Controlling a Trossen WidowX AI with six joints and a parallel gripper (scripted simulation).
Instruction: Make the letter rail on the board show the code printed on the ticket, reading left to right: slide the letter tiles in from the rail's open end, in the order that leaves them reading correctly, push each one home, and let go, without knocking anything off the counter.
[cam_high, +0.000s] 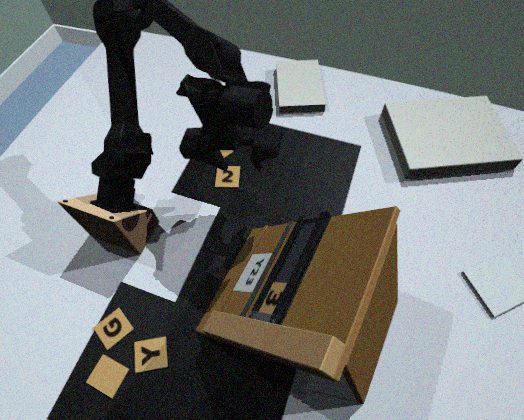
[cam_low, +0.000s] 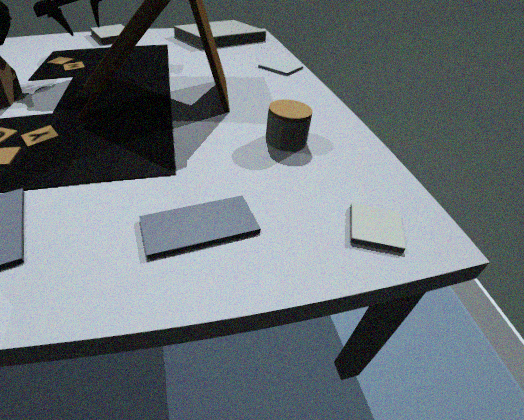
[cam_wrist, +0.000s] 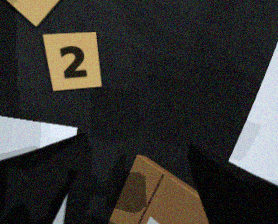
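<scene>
Now: the letter tile 10 cm below my gripper tip, 7 cm behind it and 3 cm to the left of it. The rest, counted from my gripper tip: white ticket (18 cm to the right, 11 cm ahead, 3 cm below); thin white plate (55 cm ahead, 10 cm below, 2 cm to the left); blank tile (44 cm to the right, 10 cm below, 6 cm behind).
</scene>
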